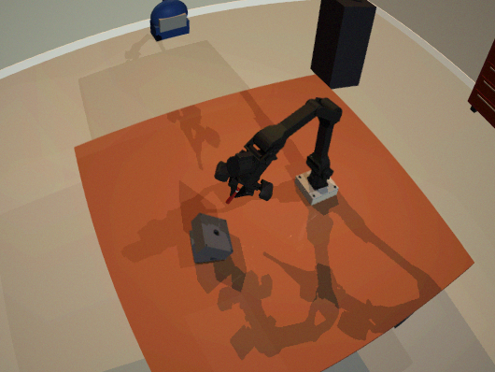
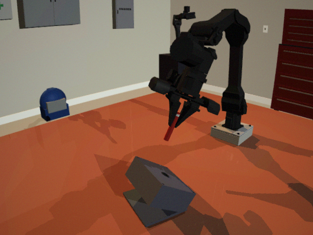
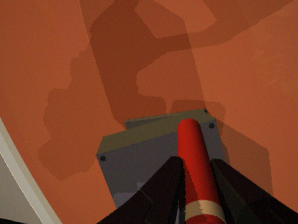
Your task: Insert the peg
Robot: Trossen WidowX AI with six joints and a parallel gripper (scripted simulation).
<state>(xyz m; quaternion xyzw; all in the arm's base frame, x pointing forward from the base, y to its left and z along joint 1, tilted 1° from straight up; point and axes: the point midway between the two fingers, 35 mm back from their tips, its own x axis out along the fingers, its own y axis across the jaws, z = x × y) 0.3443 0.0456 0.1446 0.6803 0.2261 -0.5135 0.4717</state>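
The grey sloped panel lies 10 cm ahead of my gripper tip, 6 cm to the left of it and 10 cm below it. The rest, counted from my gripper tip: dark red round peg (1 cm behind, 2 cm above).
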